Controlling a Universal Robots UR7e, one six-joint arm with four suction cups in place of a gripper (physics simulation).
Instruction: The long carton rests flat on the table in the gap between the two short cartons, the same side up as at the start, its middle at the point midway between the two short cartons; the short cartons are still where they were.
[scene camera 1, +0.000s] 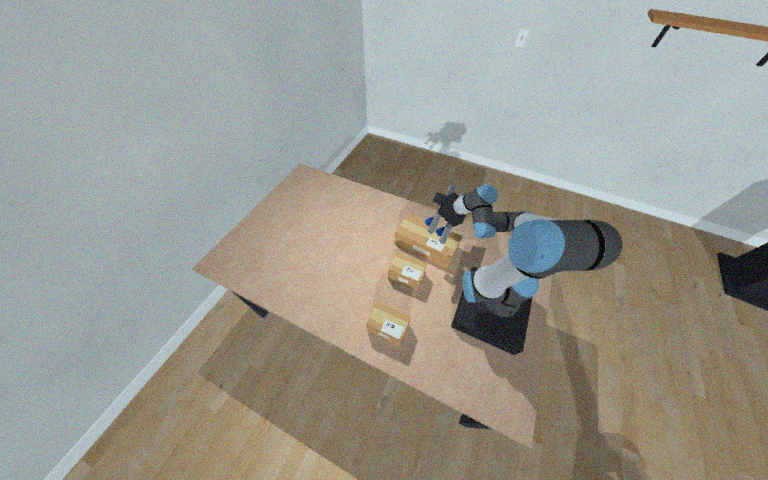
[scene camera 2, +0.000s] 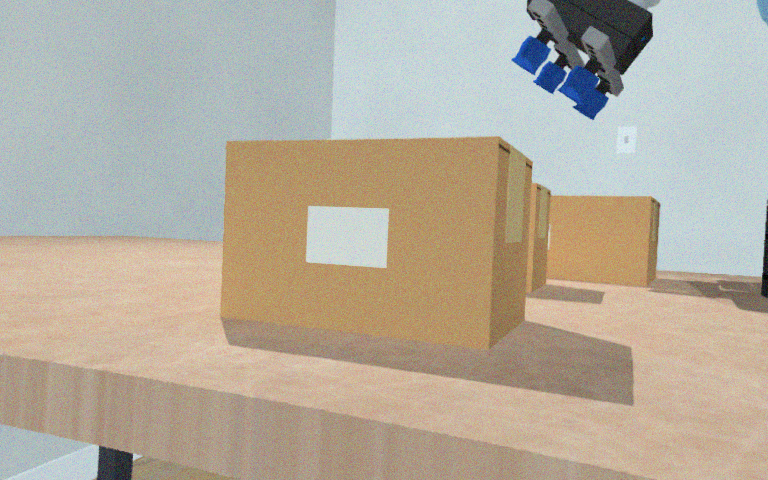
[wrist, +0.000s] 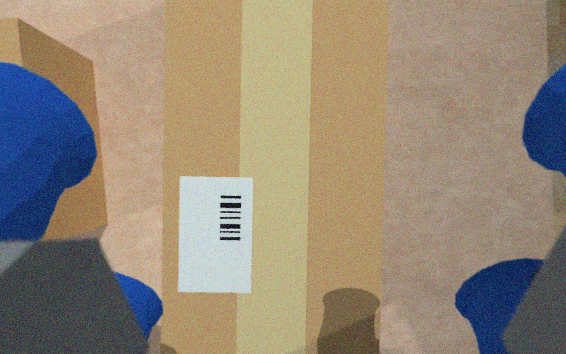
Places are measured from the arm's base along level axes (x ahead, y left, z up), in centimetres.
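Pixels of known places: hand, its tool point: (scene camera 2: 555, 91) (wrist: 306, 226).
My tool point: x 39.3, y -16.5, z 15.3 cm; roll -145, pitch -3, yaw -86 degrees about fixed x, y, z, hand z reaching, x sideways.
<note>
Behind a point stands the place of what it marks.
The long carton (scene camera 1: 408, 242) @(x 49.0, y -7.8, z -2.2 cm) (scene camera 2: 600, 240) @(x 31.2, y -8.0, z -4.2 cm) (wrist: 350, 150) @(x 42.4, y -20.7, z 1.0 cm) rests flat on the table at the end of a row, tape and barcode label up. A short carton (scene camera 1: 399, 264) @(x 46.1, y 7.6, z 1.0 cm) (scene camera 2: 539, 266) @(x 34.5, y 6.1, z -6.8 cm) (wrist: 62, 85) @(x 47.1, y 1.6, z -3.5 cm) stands beside it; the other short carton (scene camera 1: 378, 322) @(x 40.5, y 35.8, z 1.1 cm) (scene camera 2: 362, 300) @(x 35.6, y 37.9, z -7.3 cm) stands further along, with a gap between the two short ones. In scene camera 2, the near short carton hides much of the middle one. My suction gripper (scene camera 1: 434, 226) @(x 39.3, y -16.5, z 15.3 cm) (scene camera 2: 561, 79) (wrist: 305, 220) @(x 39.3, y -16.5, z 15.3 cm) is open and holds nothing. Its blue cups hang above the long carton, apart from it.
The table (scene camera 1: 294, 226) @(x 111.2, y 11.0, z -9.0 cm) (scene camera 2: 113, 294) @(x 56.3, y 36.8, z -9.0 cm) carries all three cartons. The arm's black base (scene camera 1: 489, 331) @(x -0.1, y 15.5, z -0.8 cm) stands to the right of the short cartons in scene camera 1. Walls rise behind the table, and a wooden shelf (scene camera 1: 713, 24) hangs at the upper right.
</note>
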